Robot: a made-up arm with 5 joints. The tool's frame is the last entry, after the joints.
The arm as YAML. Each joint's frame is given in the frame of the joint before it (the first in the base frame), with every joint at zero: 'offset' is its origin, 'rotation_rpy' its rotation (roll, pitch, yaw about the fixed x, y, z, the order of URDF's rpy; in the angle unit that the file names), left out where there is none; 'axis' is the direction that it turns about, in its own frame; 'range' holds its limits. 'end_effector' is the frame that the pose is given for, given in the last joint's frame.
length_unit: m
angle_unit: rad
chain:
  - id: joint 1
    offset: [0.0, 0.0, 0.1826]
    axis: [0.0, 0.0, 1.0]
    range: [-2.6, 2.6]
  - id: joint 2
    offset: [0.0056, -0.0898, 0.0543]
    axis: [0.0, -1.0, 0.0]
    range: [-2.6, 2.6]
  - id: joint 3
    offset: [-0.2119, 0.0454, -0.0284]
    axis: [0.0, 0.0, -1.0]
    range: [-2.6, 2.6]
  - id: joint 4
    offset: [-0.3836, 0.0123, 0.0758]
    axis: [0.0, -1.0, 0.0]
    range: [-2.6, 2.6]
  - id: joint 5
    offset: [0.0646, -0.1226, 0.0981]
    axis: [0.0, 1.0, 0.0]
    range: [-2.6, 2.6]
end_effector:
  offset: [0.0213, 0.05, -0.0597]
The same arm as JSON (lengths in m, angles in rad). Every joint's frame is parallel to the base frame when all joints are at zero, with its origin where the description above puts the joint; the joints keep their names.
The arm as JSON. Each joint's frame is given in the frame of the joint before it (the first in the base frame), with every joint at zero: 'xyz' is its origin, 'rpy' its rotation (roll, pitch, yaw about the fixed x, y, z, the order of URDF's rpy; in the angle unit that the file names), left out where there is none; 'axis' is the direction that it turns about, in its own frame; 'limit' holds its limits. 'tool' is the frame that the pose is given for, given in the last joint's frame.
{"units": {"length": "m", "angle": "rad"}, "joints": [{"name": "joint 1", "type": "revolute", "origin": {"xyz": [0.0, 0.0, 0.1826]}, "axis": "+z", "limit": {"lower": -2.6, "upper": 2.6}}, {"name": "joint 2", "type": "revolute", "origin": {"xyz": [0.0056, -0.0898, 0.0543]}, "axis": "-y", "limit": {"lower": -2.6, "upper": 2.6}}, {"name": "joint 3", "type": "revolute", "origin": {"xyz": [-0.2119, 0.0454, -0.0284]}, "axis": "-z", "limit": {"lower": -2.6, "upper": 2.6}}, {"name": "joint 4", "type": "revolute", "origin": {"xyz": [-0.3836, 0.0123, 0.0758]}, "axis": "-y", "limit": {"lower": -2.6, "upper": 2.6}}, {"name": "joint 5", "type": "revolute", "origin": {"xyz": [0.0646, -0.1226, 0.0981]}, "axis": "+y", "limit": {"lower": -2.6, "upper": 2.6}}], "tool": {"origin": {"xyz": [0.0213, 0.05, -0.0597]}}}
